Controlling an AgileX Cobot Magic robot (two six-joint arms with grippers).
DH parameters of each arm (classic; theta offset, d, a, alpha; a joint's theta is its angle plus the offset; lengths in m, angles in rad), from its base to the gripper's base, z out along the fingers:
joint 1: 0 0.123 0 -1.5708
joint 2: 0.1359 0 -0.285 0
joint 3: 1.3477 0 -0.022 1.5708
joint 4: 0 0.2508 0 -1.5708
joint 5: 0 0 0.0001 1.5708
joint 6: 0 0.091 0 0
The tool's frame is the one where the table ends.
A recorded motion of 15 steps. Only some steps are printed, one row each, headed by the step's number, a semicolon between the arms.
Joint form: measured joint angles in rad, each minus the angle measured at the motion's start. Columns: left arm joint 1, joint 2, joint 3, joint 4, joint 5, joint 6; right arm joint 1, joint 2, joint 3, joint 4, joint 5, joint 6.
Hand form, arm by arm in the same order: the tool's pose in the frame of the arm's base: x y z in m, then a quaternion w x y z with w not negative. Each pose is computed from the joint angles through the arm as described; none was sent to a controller.
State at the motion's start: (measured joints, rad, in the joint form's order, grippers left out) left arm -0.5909 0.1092 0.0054 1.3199 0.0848 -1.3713; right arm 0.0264 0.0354 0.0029 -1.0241 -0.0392 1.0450
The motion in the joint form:
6: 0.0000 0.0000 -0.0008 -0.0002 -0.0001 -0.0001; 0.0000 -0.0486 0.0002 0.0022 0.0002 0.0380
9: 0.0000 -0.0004 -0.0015 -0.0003 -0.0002 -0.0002; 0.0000 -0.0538 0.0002 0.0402 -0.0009 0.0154
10: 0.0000 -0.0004 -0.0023 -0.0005 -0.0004 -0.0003; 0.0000 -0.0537 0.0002 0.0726 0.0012 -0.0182
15: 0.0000 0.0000 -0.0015 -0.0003 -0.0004 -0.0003; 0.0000 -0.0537 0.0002 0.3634 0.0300 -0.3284
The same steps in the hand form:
6: 0.0585 -0.0302 0.2031 0.66347 0.16503 0.70464 -0.18986; 0.0549 0.0044 0.2148 0.74615 -0.00079 0.66434 0.04385
9: 0.0585 -0.0301 0.2034 0.66382 0.16488 0.70429 -0.19010; 0.0544 0.0044 0.2152 0.74812 0.00418 0.66168 0.04972
10: 0.0585 -0.0302 0.2037 0.66405 0.16475 0.70402 -0.19038; 0.0544 0.0042 0.2152 0.74813 0.00470 0.66177 0.04845
15: 0.0585 -0.0302 0.2034 0.66367 0.16494 0.70439 -0.19016; 0.0546 0.0019 0.2138 0.74408 0.00775 0.66725 0.03253

